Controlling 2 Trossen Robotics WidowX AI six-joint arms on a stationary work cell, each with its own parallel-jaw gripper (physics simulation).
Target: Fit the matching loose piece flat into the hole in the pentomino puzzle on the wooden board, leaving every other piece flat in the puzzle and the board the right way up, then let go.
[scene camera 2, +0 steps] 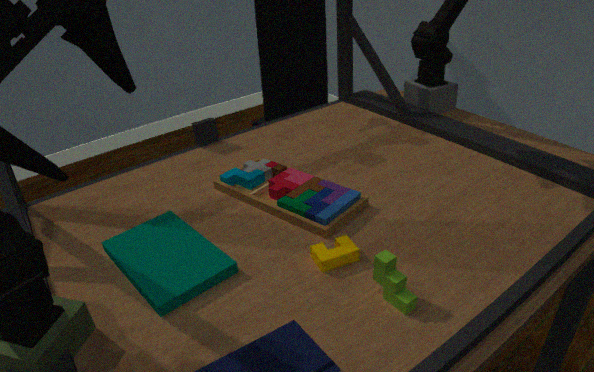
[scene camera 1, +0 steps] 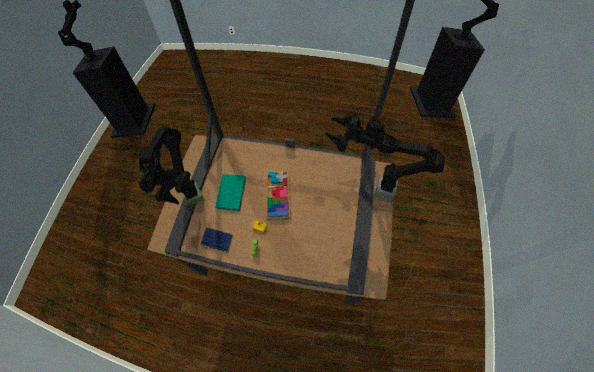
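The wooden board lies with its coloured pieces facing up. Bare board shows between the teal piece and the red piece. A yellow U-shaped piece lies loose beside the board. A lime stepped piece stands on edge beyond it. My right gripper is open and empty, raised at the left, away from both loose pieces; its fingers partly blend with the dark arm in scene camera 1. My left gripper is open and empty, above the table's far right.
A green slab lies left of the board. A navy slab lies near the front left. Dark frame beams border the table. A small dark block stands at the back edge.
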